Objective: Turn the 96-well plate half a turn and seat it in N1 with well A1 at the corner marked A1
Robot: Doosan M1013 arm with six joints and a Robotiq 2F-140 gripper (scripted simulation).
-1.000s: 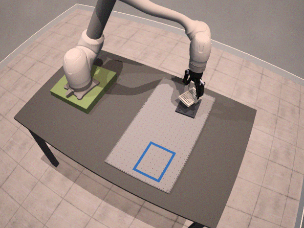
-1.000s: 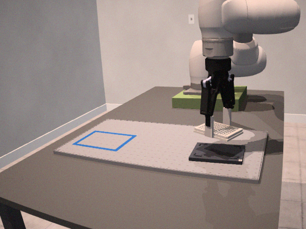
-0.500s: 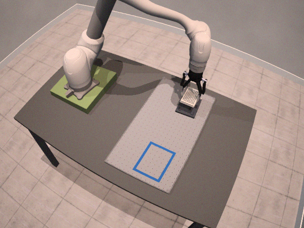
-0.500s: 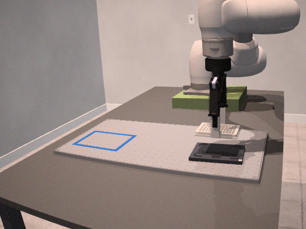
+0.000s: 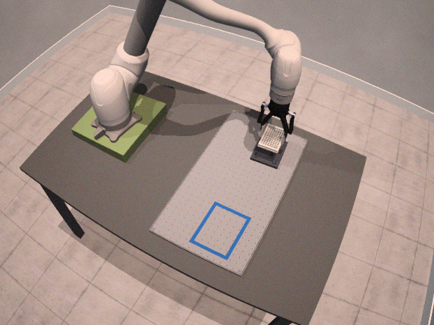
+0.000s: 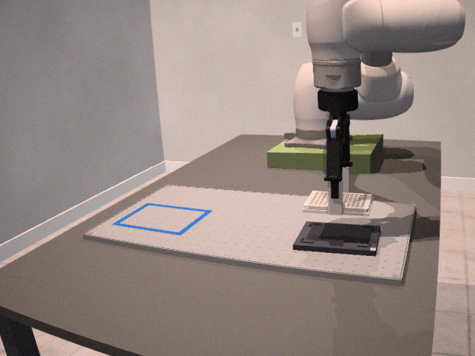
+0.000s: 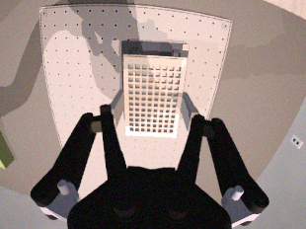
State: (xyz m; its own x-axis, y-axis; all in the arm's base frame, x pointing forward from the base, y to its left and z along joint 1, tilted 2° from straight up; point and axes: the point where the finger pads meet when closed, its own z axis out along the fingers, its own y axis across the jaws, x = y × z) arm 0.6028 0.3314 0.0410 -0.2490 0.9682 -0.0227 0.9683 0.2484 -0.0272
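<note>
My gripper is now 100 mm above the dark plate nest N1. Also, from my hand: pale A1 mark: 90 mm to the left, 90 mm below, 30 mm ahead; then white 96-well plate: 20 mm below.
</note>
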